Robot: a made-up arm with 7 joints.
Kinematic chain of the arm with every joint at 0, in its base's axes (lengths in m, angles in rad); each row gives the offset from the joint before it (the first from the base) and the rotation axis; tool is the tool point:
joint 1: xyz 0 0 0 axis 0 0.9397 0.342
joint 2: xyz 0 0 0 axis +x
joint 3: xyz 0 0 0 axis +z
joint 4: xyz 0.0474 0 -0.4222 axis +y
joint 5: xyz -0.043 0 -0.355 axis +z
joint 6: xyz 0 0 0 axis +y
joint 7: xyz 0 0 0 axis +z
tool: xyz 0 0 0
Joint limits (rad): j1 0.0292..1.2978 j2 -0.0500..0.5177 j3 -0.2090..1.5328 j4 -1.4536..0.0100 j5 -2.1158..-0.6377 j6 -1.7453..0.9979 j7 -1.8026..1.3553
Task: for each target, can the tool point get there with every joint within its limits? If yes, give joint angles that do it. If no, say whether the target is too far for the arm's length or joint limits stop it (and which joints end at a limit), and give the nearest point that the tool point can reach.
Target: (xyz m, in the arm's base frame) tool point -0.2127 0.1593 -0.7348
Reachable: yes | joints 0.3362 0.1902 0.4550 -0.1280 -0.7902 -1.3037 -0.8527
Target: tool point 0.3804 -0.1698 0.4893
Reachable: no: joint limits stop it (at a limit: joint 1, joint 2, joint 3, joint 4) | nearest point 0.3735 -0.1034 -0.5121 | short by 1.004 m
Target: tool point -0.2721 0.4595 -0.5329
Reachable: yes | joints 0.6881 0.4738 0.6652 -0.7709 -0.7849 -1.0704 -1.1714
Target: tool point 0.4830 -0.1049 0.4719
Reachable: no: joint limits stop it (at a limit: joint 1, joint 2, joint 4) | nearest point 0.3632 0.3555 -0.3926 | short by 0.987 m
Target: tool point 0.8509 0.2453 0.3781
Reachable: no: too far | nearest point 0.3422 0.4026 -0.3651 | short by 0.914 m
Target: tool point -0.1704 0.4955 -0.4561
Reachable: yes | joints 0.6968 0.4378 0.7950 -1.1927 -1.0737 0.1429 0.8453
